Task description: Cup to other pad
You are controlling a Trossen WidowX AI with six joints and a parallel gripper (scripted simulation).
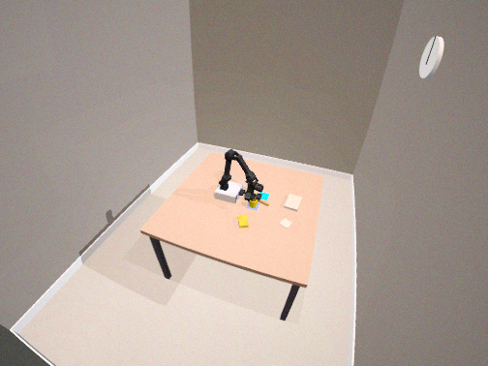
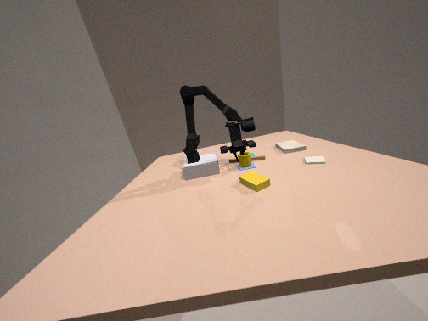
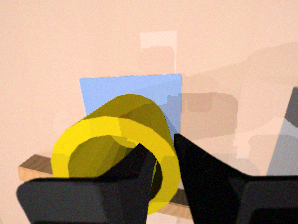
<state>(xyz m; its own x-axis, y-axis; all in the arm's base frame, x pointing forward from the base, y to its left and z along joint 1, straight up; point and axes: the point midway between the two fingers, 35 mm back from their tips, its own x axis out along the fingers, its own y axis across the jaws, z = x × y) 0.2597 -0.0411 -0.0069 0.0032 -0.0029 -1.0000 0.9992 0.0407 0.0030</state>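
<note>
Now: the light blue pad 4 cm below my gripper tip and 3 cm ahead of it. Also, from my gripper tip: wooden bar 8 cm to the left, 5 cm ahead, 3 cm below; then yellow cup 2 cm ahead.
</note>
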